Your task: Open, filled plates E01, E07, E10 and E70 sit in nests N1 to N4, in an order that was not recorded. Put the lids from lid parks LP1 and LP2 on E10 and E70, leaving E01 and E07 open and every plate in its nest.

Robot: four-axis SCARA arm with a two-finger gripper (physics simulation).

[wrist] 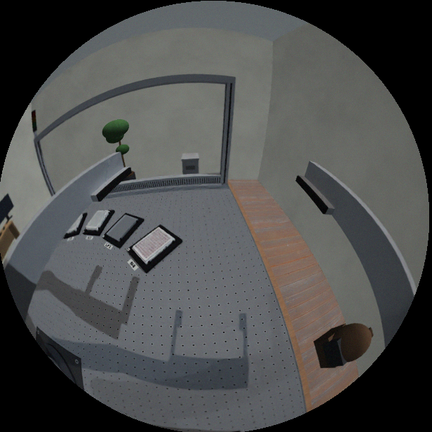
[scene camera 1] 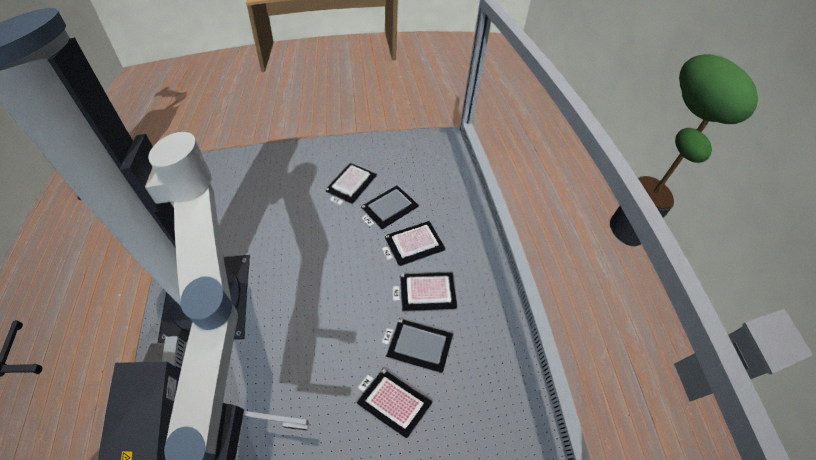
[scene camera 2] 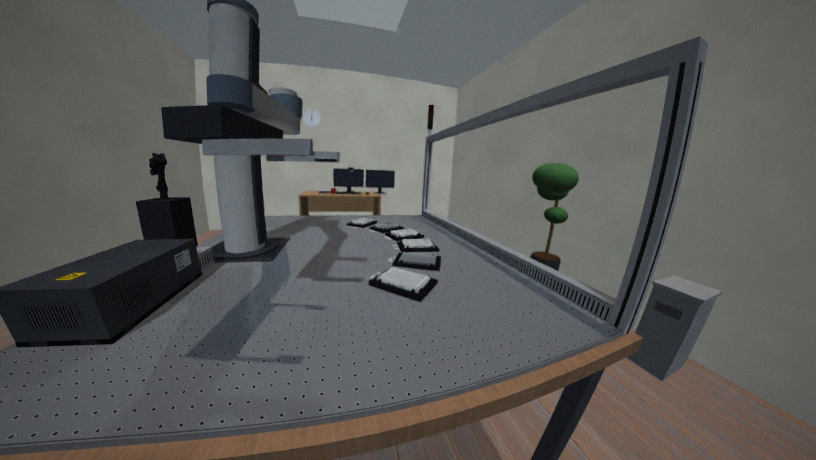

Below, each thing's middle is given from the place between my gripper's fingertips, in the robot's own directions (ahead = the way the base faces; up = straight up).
Scene:
Now: the nest N4 (scene camera 1: pixel 362 402) 330 mm below my hand, 190 mm ahead of it and 160 mm to the left of it. Round my hand: dark control box (scene camera 2: pixel 107 271): 500 mm behind, 280 mm below, 140 mm to the left; lid park LP1 (scene camera 1: pixel 439 367): 330 mm below, 320 mm to the left, 280 mm ahead; nest n3 (scene camera 1: pixel 453 304): 490 mm to the left, 340 mm ahead, 330 mm below.

